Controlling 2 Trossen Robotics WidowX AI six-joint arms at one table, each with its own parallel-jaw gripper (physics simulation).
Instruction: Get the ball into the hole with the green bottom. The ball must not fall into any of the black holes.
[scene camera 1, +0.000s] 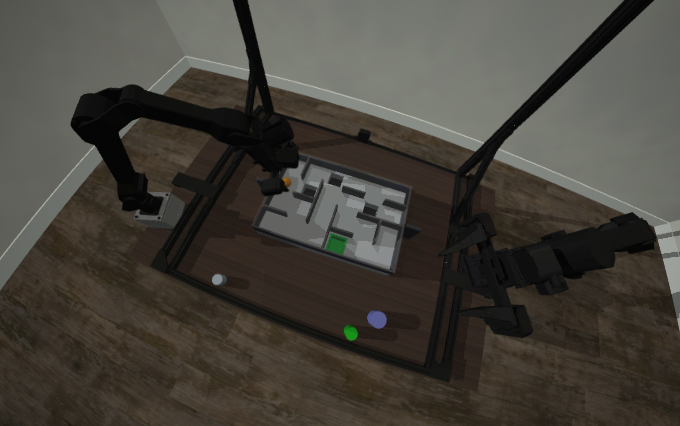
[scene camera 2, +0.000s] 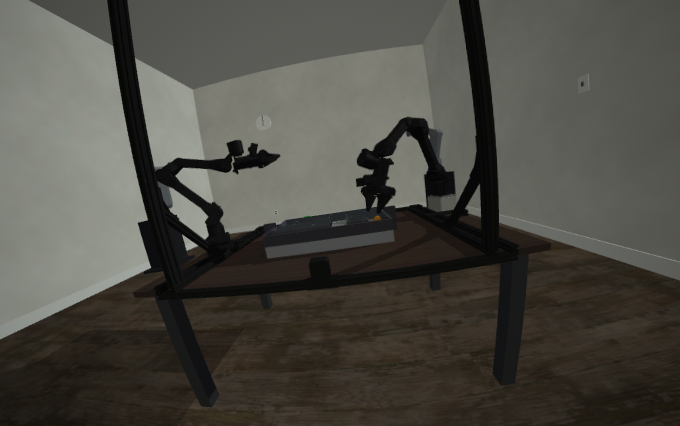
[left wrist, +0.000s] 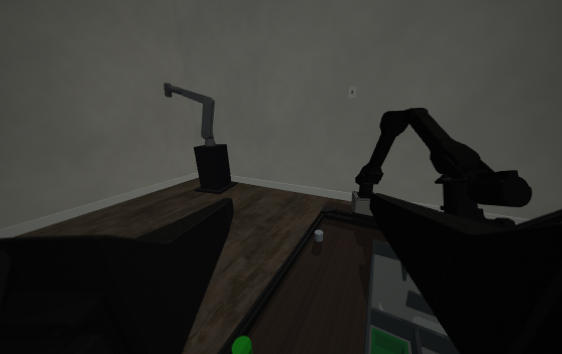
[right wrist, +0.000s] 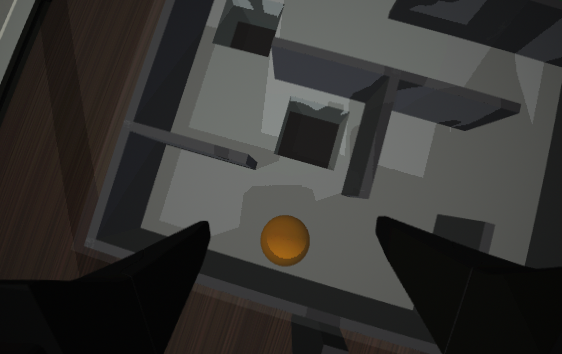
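The orange ball (scene camera 1: 286, 181) (scene camera 2: 377, 218) (right wrist: 285, 240) rests on the pale floor of the walled maze (scene camera 1: 283, 224) (scene camera 2: 331, 241) (right wrist: 500, 165), near its outer wall. My right gripper (scene camera 1: 285, 174) (scene camera 2: 374, 210) (right wrist: 292, 226) is open, pointing down with its fingertips around and close above the ball; I cannot tell whether they touch it. One black hole (scene camera 1: 310, 191) (right wrist: 307, 140) is near the ball, another black hole (scene camera 1: 335, 179) (right wrist: 252, 37) is farther off. The green-bottomed hole (scene camera 1: 336, 243) (left wrist: 389, 342) is by the maze's lower wall. My left gripper (scene camera 1: 450, 284) (scene camera 2: 277, 156) (left wrist: 300, 202) is open and empty, away from the maze.
A third black hole (scene camera 1: 370, 208) lies among the inner walls. A white cylinder (scene camera 1: 218, 279) (left wrist: 319, 235), a blue round object (scene camera 1: 376, 319) and a green round object (scene camera 1: 350, 332) (left wrist: 242, 345) are on the table. A dark handle (scene camera 1: 411, 230) sticks out of the maze's side.
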